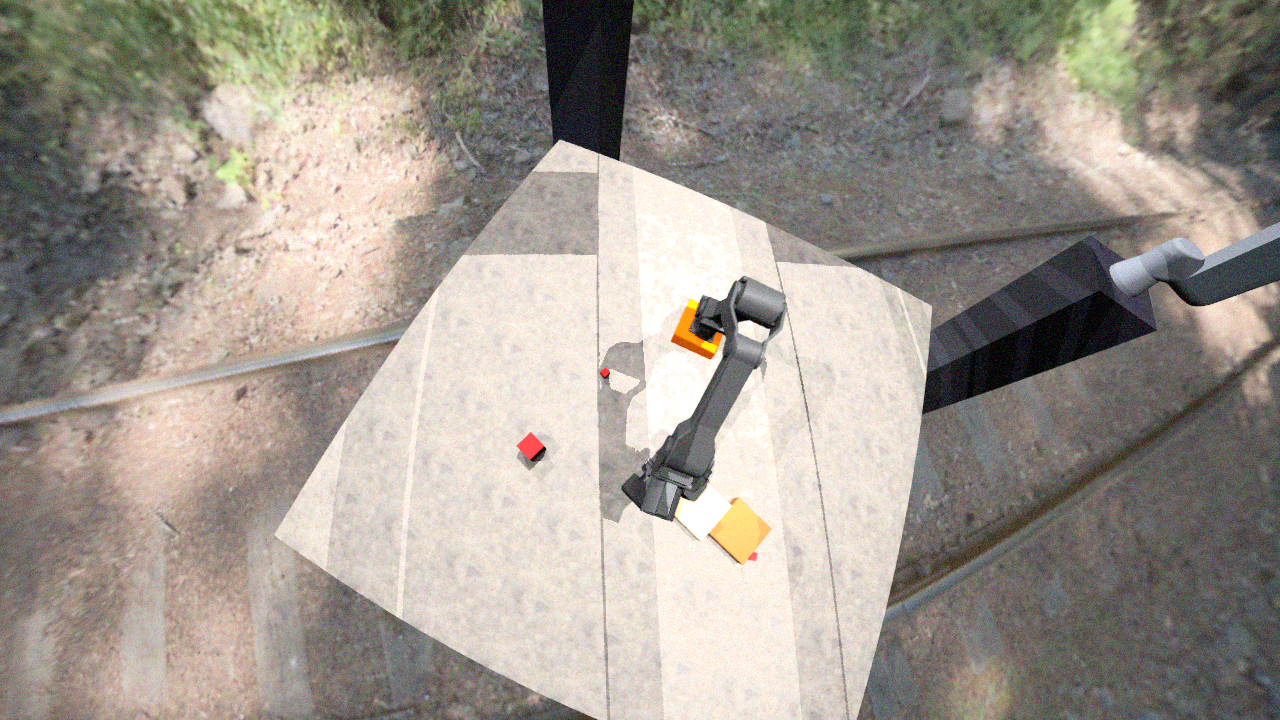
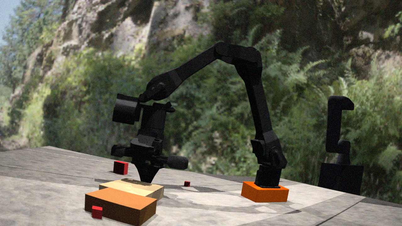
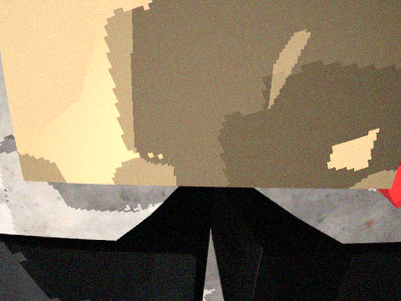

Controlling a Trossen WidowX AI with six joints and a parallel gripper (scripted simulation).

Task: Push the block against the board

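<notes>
The board lies 30 mm ahead of my gripper tip, 80 mm to the left of it and 10 mm above it. The rest, counted from my gripper tip: orange square block (40 mm ahead, 210 mm to the left, 10 mm above); then red cube (90 mm ahead, 260 mm to the right, 10 mm above).
</notes>
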